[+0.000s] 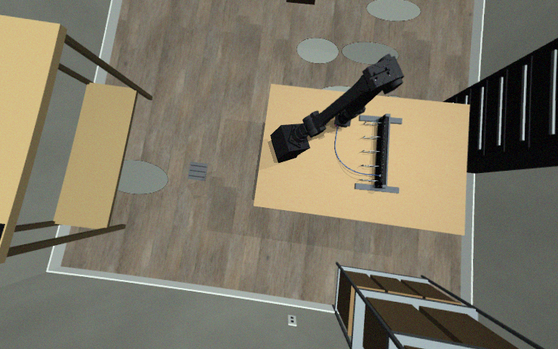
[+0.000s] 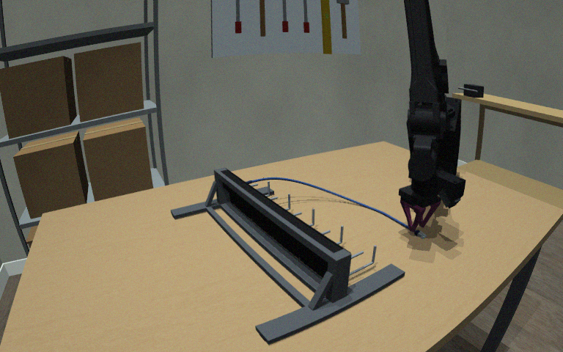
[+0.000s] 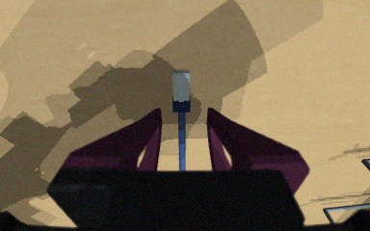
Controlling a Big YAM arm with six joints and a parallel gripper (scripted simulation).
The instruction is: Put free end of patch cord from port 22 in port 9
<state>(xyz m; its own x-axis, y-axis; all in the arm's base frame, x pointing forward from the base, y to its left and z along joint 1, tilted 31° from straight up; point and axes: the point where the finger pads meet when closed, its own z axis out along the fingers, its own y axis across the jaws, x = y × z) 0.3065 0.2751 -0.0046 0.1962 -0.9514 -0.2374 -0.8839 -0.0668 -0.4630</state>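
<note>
The grey plug lies 2 cm to the left of my hand, 2 cm below it and 1 cm behind it.
</note>
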